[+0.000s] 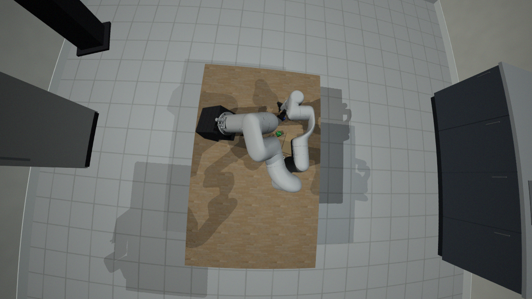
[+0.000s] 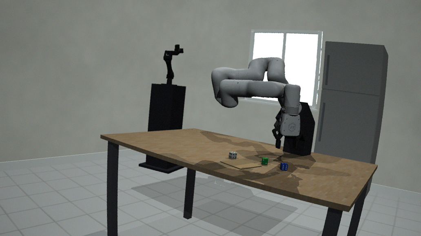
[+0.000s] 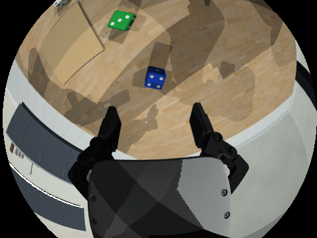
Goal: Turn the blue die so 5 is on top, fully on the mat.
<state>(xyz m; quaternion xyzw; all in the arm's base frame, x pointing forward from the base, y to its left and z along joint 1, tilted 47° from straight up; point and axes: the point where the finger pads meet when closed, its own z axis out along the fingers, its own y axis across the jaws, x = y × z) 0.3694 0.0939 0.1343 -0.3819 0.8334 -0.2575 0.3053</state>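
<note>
My gripper is now 10 cm above the blue die. Round my hand: white die: 6 cm behind, 27 cm to the right, 10 cm below; tan mat: 4 cm ahead, 20 cm to the right, 11 cm below; green die: 5 cm behind, 10 cm to the right, 10 cm below.
</note>
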